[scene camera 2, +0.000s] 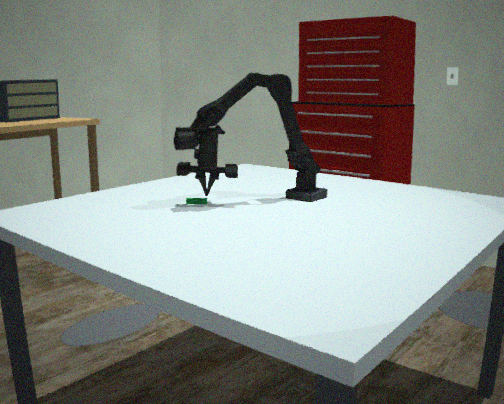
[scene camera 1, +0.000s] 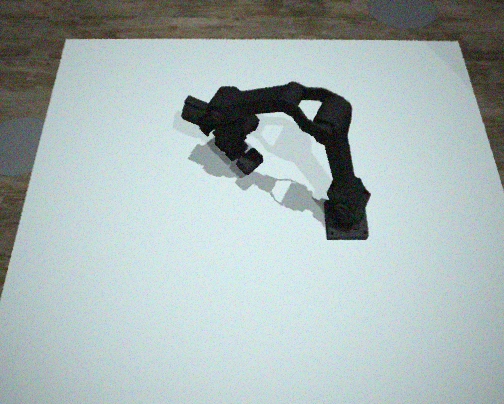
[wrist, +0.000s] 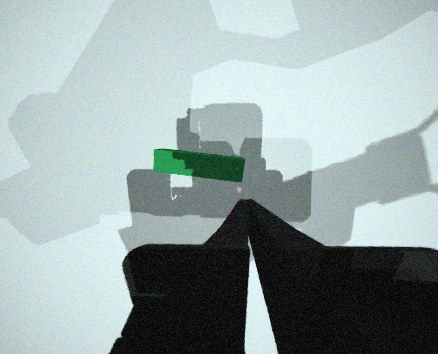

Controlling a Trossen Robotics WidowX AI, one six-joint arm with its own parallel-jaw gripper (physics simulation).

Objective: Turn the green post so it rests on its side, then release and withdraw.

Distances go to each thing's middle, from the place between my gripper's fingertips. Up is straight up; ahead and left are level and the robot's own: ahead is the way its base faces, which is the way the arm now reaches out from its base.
The green post [wrist: 229, 168] is 10 mm ahead of my hand, 40 mm to the right of it and 20 mm below it.
